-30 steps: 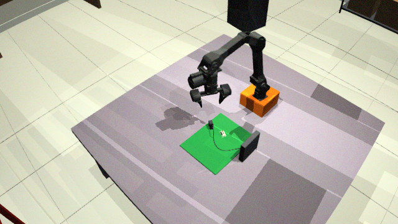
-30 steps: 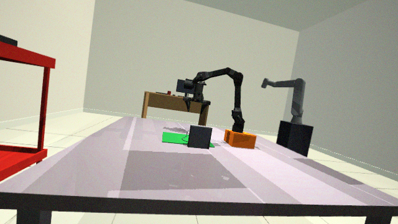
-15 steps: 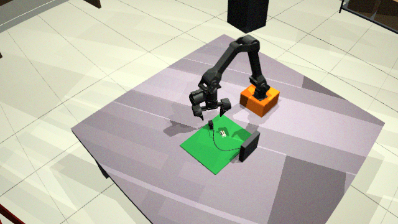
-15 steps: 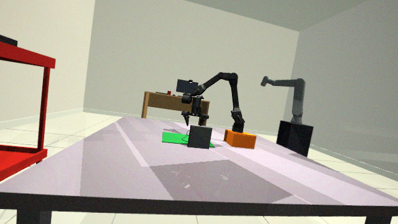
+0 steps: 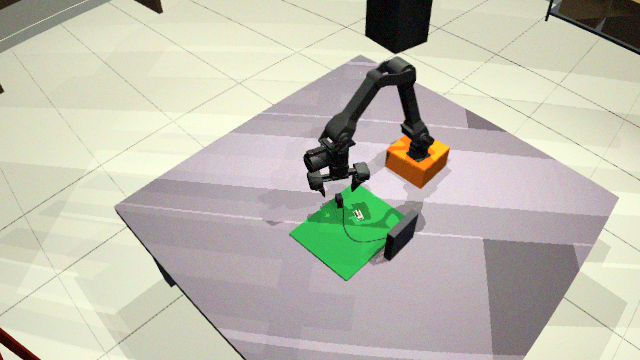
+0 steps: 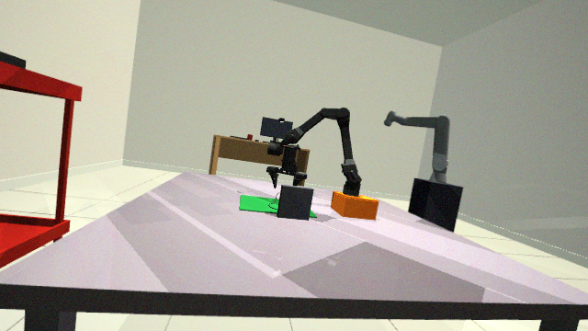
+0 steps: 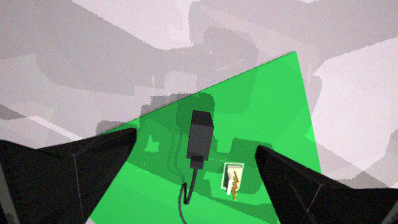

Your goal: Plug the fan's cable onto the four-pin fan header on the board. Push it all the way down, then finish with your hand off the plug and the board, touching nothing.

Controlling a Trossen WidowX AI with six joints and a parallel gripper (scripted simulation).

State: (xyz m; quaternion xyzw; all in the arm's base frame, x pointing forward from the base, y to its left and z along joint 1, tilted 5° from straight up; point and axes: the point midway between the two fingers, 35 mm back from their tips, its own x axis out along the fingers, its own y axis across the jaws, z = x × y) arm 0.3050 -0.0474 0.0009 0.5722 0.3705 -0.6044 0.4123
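My gripper tip is 10 mm to the right of the black fan plug and 30 mm above it. From my gripper tip the other things lie so: white four-pin header (20 mm behind, 80 mm to the left, 50 mm below); green board (30 mm ahead, 100 mm to the left, 70 mm below); black fan (40 mm behind, 240 mm to the left, 10 mm above).
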